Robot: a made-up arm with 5 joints.
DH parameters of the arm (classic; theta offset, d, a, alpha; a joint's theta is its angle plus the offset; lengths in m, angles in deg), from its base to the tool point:
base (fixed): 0 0.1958 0 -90
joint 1: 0 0.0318 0.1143 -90
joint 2: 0 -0.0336 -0.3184 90
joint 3: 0 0.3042 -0.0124 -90
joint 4: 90 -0.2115 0.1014 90
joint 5: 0 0.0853 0.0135 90
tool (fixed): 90 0.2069 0 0
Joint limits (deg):
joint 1: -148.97..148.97
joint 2: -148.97..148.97
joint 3: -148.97..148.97
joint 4: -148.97..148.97
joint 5: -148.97..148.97
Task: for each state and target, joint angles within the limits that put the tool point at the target. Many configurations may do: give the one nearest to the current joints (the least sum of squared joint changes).
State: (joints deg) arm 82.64 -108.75 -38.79 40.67 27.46
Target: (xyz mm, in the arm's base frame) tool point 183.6 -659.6 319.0
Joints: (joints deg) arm 70.84 -87.19 -46.99 59.23 20.06
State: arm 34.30 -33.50 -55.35 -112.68 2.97
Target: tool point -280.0 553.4 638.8
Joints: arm 19.46 11.27 -49.23 -110.17 -12.19
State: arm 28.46 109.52 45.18 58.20 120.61
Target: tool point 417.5 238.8 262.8
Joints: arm 27.80 125.15 63.62 52.84 113.65
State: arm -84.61 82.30 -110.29 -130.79 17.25
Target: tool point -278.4 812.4 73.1
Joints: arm -117.07 46.55 -69.40 -114.05 26.95
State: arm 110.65 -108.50 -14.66 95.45 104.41
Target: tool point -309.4 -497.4 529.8
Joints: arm 58.32 -73.55 -49.12 120.83 94.00
